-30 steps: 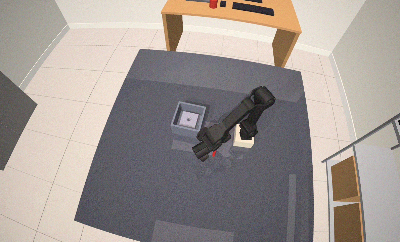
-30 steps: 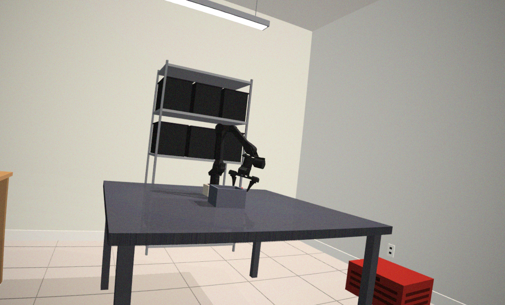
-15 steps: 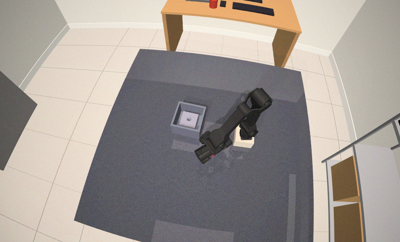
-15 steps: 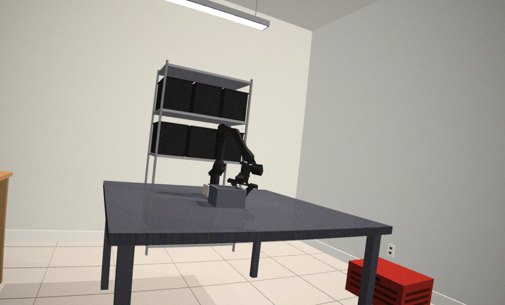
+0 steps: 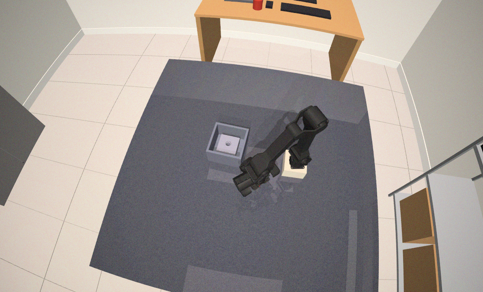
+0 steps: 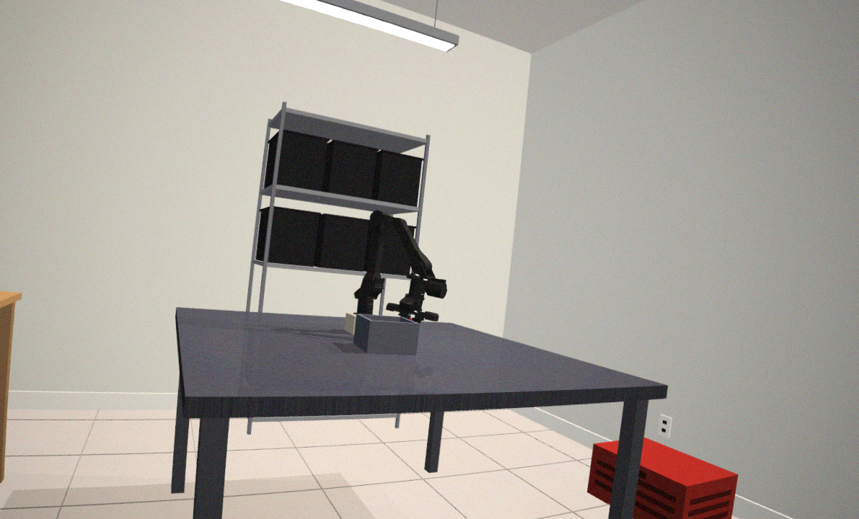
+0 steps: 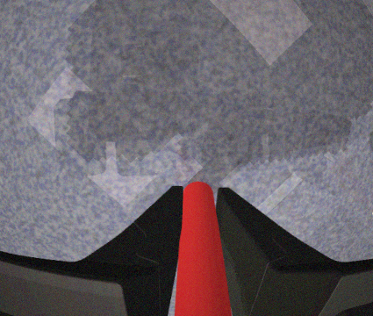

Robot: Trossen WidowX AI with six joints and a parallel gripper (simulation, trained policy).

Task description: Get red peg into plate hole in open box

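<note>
My gripper tip is 18 cm to the left of the pale plate, 13 cm short of it and 2 cm below it. The rest, counted from my gripper tip: grey box 18 cm to the right, 13 cm ahead, 1 cm above; then red peg 2 cm above, 1 cm to the left.
</note>
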